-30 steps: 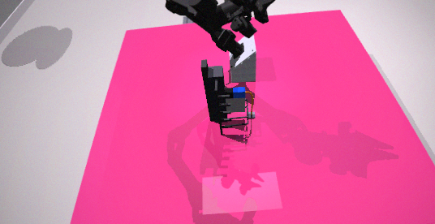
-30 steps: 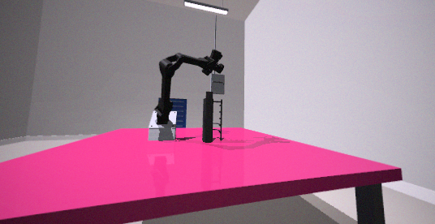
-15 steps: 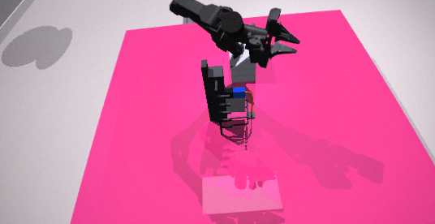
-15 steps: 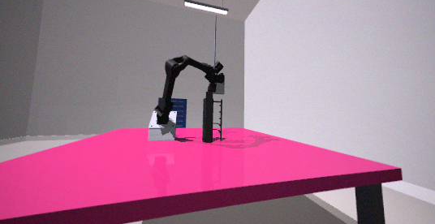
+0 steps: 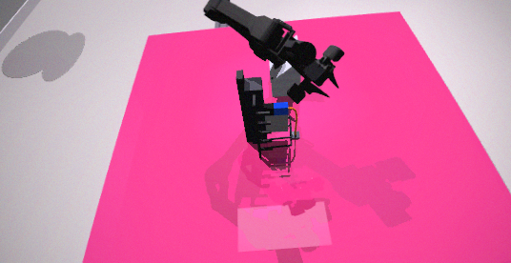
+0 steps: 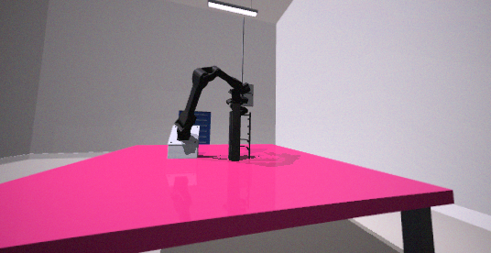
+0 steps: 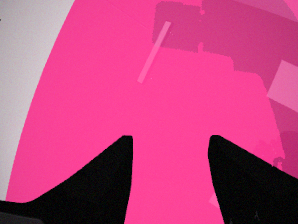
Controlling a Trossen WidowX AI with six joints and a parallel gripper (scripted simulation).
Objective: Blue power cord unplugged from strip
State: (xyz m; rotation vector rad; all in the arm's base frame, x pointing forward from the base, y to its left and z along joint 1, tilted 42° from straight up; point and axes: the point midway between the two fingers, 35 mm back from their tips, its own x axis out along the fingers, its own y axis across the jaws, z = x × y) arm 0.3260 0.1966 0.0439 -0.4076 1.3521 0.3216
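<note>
My gripper tip is 5 cm past the blue plug, 17 cm to the left of it and 10 cm above it.
</note>
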